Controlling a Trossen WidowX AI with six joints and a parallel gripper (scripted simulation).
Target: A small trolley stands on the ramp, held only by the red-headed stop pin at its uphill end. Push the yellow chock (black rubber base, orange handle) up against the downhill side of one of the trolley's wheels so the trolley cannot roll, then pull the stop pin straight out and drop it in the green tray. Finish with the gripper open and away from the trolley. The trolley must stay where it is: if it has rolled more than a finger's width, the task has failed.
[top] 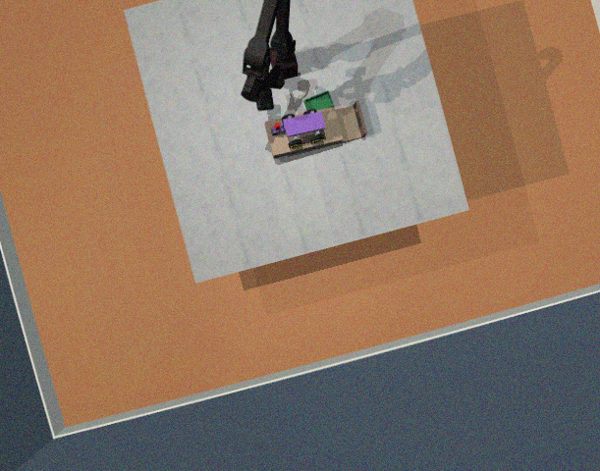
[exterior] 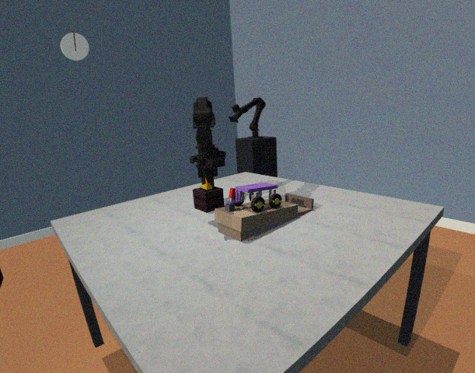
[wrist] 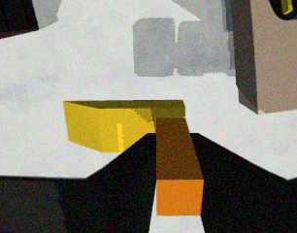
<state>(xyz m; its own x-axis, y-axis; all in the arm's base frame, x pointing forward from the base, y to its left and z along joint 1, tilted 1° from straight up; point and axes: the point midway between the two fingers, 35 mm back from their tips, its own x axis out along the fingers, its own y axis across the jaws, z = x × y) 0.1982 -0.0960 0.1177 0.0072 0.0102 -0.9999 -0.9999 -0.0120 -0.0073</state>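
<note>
The red-headed stop pin is 120 mm ahead of my gripper tip, 30 mm to the left of it and 40 mm below it. The rest, counted from my gripper tip: yellow chock 20 mm behind, 10 mm below; purple trolley 130 mm ahead, 140 mm to the left, 60 mm below; raised brown end wall 90 mm ahead, 400 mm to the left, 150 mm below.
</note>
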